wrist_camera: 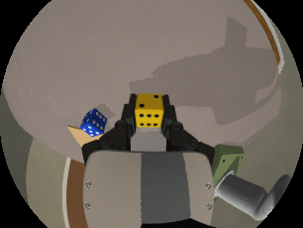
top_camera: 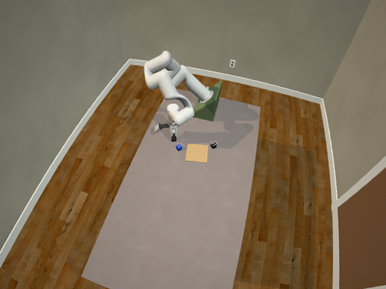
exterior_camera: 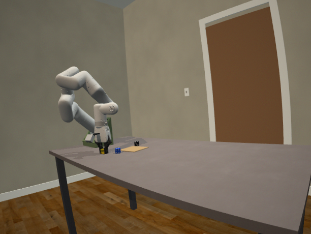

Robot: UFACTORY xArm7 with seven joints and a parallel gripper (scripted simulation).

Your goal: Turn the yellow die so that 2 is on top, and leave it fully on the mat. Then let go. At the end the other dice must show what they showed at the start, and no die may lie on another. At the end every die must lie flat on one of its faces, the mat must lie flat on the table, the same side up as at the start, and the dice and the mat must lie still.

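Right now the yellow die is 1 cm below my hand. Round my hand: blue die 7 cm ahead, 5 cm to the left, 1 cm below; black die 27 cm to the left, 1 cm below; tan mat 8 cm ahead, 18 cm to the left, 2 cm below.
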